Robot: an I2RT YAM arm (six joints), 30 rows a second.
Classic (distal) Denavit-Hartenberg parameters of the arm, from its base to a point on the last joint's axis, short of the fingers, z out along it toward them. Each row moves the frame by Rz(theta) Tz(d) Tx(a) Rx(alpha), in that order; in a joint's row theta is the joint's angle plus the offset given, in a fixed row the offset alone. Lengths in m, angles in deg.
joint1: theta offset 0; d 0.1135; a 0.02; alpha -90
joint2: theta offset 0; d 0; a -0.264; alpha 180
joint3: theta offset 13.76; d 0; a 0.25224; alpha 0
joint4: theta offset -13.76; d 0; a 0.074; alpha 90
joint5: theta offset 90; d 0; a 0; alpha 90
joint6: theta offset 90; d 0.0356; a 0; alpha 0
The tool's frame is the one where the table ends.
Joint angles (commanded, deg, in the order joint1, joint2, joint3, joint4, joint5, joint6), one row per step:
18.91 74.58 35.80 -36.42 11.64 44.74
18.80 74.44 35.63 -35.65 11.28 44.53
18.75 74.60 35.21 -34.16 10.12 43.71
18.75 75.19 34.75 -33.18 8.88 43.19
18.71 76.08 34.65 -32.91 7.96 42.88
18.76 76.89 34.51 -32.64 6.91 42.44
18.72 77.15 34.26 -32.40 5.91 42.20
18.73 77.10 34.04 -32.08 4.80 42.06
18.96 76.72 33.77 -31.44 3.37 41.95
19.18 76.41 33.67 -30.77 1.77 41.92
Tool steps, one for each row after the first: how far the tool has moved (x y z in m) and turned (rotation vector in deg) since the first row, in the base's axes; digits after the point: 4 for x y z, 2 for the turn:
0.0007 0.0001 0.0000 0.50 -0.57 0.18
0.0018 0.0010 -0.0017 1.60 -0.99 1.22
0.0020 0.0019 -0.0053 2.55 -0.51 2.05
0.0025 0.0025 -0.0086 3.08 0.48 2.54
0.0026 0.0034 -0.0119 3.71 1.47 3.26
0.0021 0.0037 -0.0138 4.48 2.03 3.70
0.0016 0.0043 -0.0145 5.51 2.22 4.14
0.0010 0.0059 -0.0141 7.00 1.93 4.89
0.0011 0.0078 -0.0132 8.71 1.57 5.63

